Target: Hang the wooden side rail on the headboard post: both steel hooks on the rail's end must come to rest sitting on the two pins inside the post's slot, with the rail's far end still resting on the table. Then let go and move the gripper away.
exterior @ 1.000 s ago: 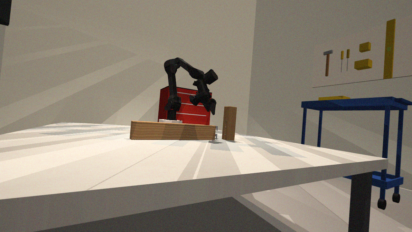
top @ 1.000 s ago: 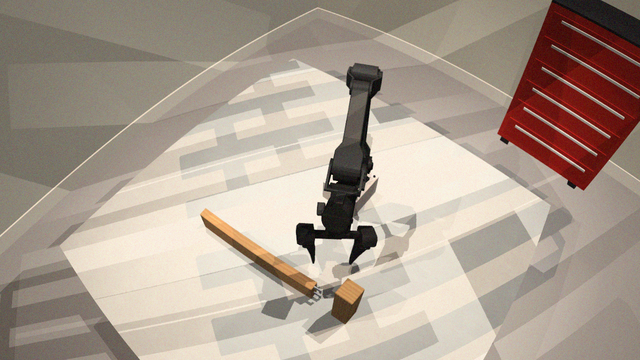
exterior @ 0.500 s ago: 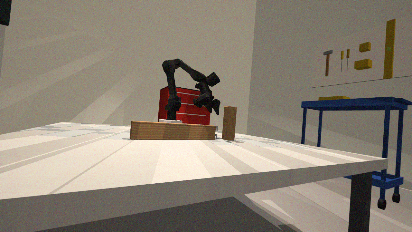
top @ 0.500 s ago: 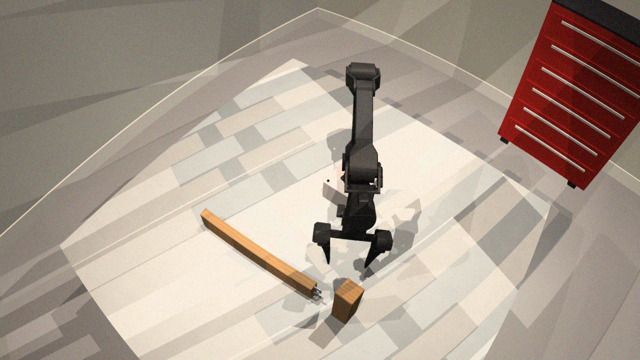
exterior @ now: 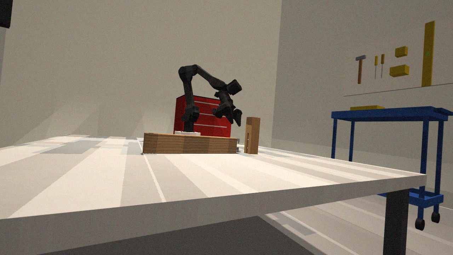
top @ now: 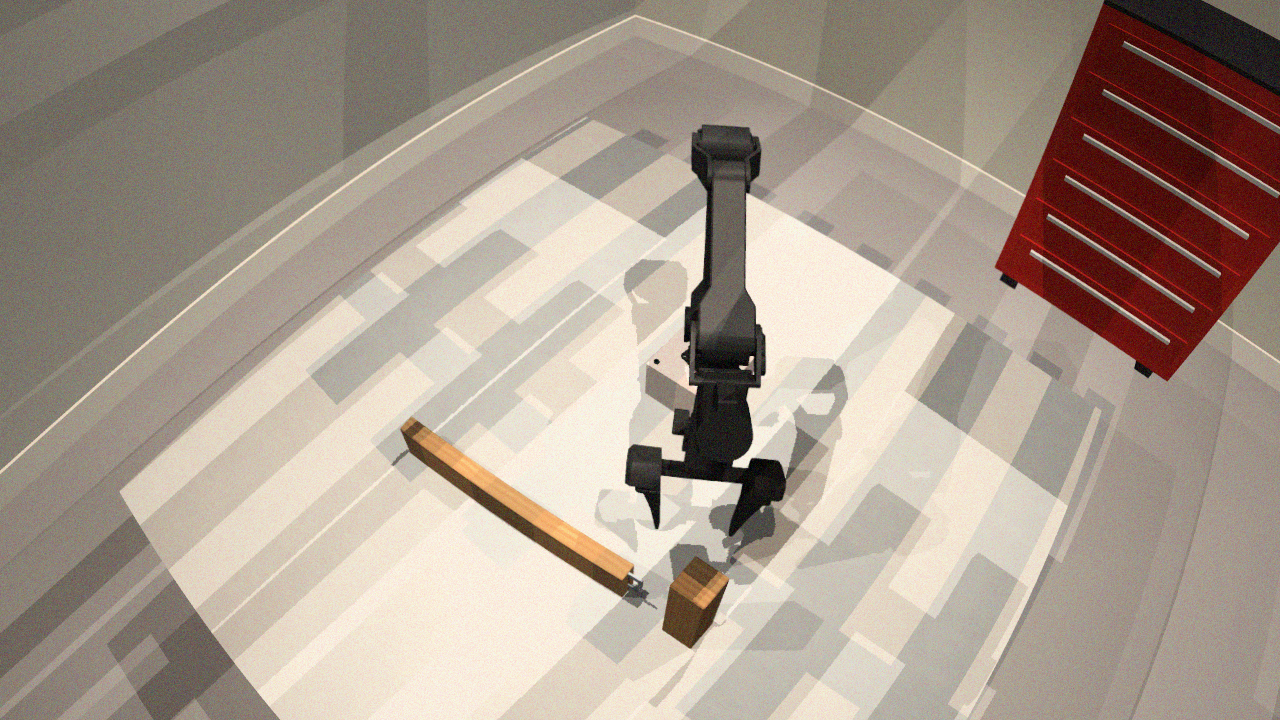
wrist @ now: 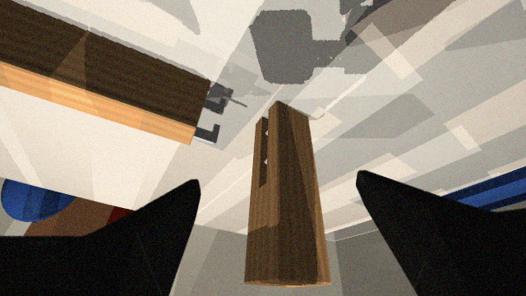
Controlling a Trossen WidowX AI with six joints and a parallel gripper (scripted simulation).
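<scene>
The headboard post lies 6 cm to the left of my gripper tip, 6 cm ahead of it and 5 cm below it.
</scene>
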